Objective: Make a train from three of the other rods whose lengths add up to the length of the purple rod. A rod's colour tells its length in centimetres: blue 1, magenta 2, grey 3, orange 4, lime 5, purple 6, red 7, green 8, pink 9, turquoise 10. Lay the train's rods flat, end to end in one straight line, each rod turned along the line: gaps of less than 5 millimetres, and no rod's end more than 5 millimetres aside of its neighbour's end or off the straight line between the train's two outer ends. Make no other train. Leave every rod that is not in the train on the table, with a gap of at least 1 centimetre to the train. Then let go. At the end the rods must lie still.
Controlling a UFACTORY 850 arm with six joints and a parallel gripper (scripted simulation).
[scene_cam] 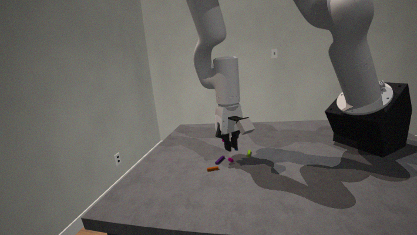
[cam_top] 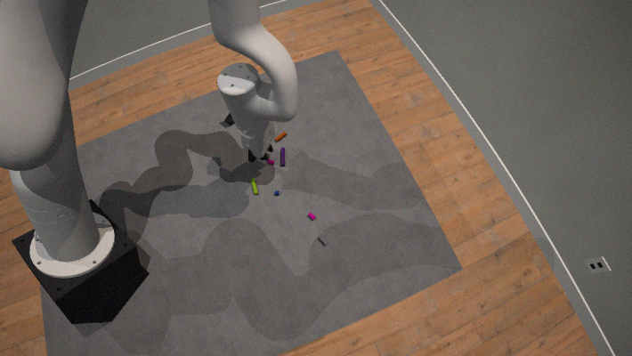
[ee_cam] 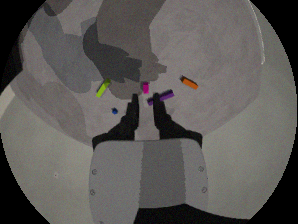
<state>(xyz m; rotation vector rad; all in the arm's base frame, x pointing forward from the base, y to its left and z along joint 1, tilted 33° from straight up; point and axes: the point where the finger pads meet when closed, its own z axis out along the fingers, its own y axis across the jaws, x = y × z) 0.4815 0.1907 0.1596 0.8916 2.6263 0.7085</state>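
My gripper is now 70 mm above the purple rod, 50 mm short of it and 10 mm to the right of it. Also, from my hand: blue rod: 110 mm to the right, 70 mm below, 20 mm ahead; lime rod: 80 mm to the right, 70 mm below, 50 mm behind; orange rod: 80 mm to the left, 70 mm below, 50 mm ahead.
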